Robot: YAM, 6 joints.
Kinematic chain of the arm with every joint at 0, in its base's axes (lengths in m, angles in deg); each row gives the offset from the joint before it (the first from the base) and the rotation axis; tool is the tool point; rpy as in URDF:
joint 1: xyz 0 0 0.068 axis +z
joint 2: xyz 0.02 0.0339 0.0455 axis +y
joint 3: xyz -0.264 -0.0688 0 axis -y
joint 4: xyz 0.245 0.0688 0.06 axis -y
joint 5: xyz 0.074 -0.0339 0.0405 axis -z
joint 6: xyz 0.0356 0 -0.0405 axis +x
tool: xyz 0 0 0 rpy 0 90 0
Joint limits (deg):
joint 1: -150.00..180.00
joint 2: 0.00..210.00
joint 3: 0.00..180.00
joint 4: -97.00..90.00
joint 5: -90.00..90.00
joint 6: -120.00..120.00
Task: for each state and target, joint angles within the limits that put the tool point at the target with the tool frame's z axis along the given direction. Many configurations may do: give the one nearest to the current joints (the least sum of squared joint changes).
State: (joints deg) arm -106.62 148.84 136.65 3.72 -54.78 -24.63
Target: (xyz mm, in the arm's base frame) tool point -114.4 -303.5 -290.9 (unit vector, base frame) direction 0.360 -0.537 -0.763
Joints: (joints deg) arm -114.10 192.59 89.63 37.18 -33.22 -24.63
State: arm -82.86 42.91 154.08 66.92 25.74 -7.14
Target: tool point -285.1 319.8 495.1 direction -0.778 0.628 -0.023
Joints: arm -49.13 41.88 152.60 70.62 10.21 -7.14
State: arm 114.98 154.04 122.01 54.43 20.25 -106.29
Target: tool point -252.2 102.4 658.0 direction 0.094 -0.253 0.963
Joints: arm 156.45 119.40 161.02 59.38 -11.21 -106.29
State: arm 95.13 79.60 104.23 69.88 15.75 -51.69
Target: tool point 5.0 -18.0 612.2 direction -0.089 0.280 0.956
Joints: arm 106.28 41.69 87.89 26.72 -0.40 -51.69
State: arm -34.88 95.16 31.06 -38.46 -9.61 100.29
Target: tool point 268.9 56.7 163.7 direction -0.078 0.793 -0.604
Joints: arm 5.98 96.29 54.97 -48.20 -52.84 100.29
